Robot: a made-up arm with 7 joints.
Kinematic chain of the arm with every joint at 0, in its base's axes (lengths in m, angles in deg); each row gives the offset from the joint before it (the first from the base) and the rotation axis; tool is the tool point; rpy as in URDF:
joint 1: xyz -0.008 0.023 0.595 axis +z
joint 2: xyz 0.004 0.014 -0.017 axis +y
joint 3: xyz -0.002 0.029 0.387 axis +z
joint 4: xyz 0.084 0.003 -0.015 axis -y
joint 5: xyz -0.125 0 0.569 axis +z
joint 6: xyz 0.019 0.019 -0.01 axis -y
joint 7: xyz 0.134 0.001 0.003 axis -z
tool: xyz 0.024 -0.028 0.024 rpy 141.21 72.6 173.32
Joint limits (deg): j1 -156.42..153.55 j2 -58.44..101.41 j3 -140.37..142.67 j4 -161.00..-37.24 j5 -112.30..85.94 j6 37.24..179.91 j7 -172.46..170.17
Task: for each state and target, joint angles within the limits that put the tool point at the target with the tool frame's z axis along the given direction. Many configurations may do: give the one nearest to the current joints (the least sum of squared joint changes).
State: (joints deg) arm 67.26 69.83 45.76 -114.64 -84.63 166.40 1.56
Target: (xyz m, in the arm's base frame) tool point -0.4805 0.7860 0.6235 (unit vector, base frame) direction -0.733 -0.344 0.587
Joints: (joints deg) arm 73.14 79.26 71.01 -85.10 -73.79 173.55 -9.86
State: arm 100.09 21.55 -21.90 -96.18 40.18 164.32 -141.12
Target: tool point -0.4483 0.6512 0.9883 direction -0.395 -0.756 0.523
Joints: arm 126.94 0.49 1.93 -102.33 84.76 133.12 -115.40
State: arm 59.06 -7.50 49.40 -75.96 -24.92 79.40 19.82
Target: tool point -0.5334 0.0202 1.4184 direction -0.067 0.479 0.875
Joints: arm 68.89 -54.83 38.34 -78.49 -35.65 88.40 52.62
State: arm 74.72 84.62 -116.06 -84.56 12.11 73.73 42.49
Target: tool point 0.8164 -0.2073 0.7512 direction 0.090 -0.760 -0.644
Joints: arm 40.51 71.06 -92.71 -80.85 21.69 45.06 21.20
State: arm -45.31 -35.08 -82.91 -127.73 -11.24 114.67 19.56
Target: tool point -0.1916 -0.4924 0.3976 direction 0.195 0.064 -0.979
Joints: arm -41.25 8.50 -66.87 -144.75 -33.50 82.05 -3.24
